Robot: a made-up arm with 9 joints. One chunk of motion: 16 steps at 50 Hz.
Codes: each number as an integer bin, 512 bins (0 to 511) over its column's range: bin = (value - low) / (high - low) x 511, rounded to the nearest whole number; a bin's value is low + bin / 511 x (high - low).
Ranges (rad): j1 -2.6..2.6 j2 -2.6..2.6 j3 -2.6..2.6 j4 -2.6..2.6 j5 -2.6..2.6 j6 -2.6..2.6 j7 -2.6..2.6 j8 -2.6..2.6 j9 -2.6..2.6
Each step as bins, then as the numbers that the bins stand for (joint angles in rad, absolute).
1 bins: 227 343 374 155 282 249 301 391 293
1 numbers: -0.2900 0.8904 1.2059 -1.0227 0.2697 -0.0661 0.4630 1.3789 0.3816
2 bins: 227 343 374 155 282 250 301 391 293
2 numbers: -0.2900 0.8904 1.2059 -1.0227 0.2697 -0.0560 0.4630 1.3789 0.3816
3 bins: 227 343 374 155 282 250 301 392 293
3 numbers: -0.2900 0.8904 1.2059 -1.0227 0.2697 -0.0560 0.4630 1.3890 0.3816
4 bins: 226 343 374 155 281 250 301 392 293
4 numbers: -0.3002 0.8904 1.2059 -1.0227 0.2595 -0.0560 0.4630 1.3890 0.3816
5 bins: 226 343 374 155 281 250 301 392 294
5 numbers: -0.3002 0.8904 1.2059 -1.0227 0.2595 -0.0560 0.4630 1.3890 0.3918
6 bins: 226 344 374 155 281 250 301 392 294
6 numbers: -0.3002 0.9006 1.2059 -1.0227 0.2595 -0.0560 0.4630 1.3890 0.3918
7 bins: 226 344 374 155 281 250 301 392 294
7 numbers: -0.3002 0.9006 1.2059 -1.0227 0.2595 -0.0560 0.4630 1.3890 0.3918
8 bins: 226 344 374 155 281 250 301 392 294
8 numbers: -0.3002 0.9006 1.2059 -1.0227 0.2595 -0.0560 0.4630 1.3890 0.3918
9 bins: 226 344 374 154 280 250 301 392 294
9 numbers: -0.3002 0.9006 1.2059 -1.0329 0.2493 -0.0560 0.4630 1.3890 0.3918
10 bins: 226 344 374 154 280 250 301 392 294
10 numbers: -0.3002 0.9006 1.2059 -1.0329 0.2493 -0.0560 0.4630 1.3890 0.3918
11 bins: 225 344 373 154 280 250 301 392 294
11 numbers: -0.3104 0.9006 1.1957 -1.0329 0.2493 -0.0560 0.4630 1.3890 0.3918
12 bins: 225 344 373 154 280 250 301 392 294
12 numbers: -0.3104 0.9006 1.1957 -1.0329 0.2493 -0.0560 0.4630 1.3890 0.3918
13 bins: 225 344 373 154 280 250 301 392 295
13 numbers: -0.3104 0.9006 1.1957 -1.0329 0.2493 -0.0560 0.4630 1.3890 0.4020
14 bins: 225 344 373 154 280 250 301 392 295
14 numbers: -0.3104 0.9006 1.1957 -1.0329 0.2493 -0.0560 0.4630 1.3890 0.4020
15 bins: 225 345 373 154 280 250 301 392 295
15 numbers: -0.3104 0.9108 1.1957 -1.0329 0.2493 -0.0560 0.4630 1.3890 0.4020
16 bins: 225 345 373 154 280 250 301 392 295
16 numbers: -0.3104 0.9108 1.1957 -1.0329 0.2493 -0.0560 0.4630 1.3890 0.4020
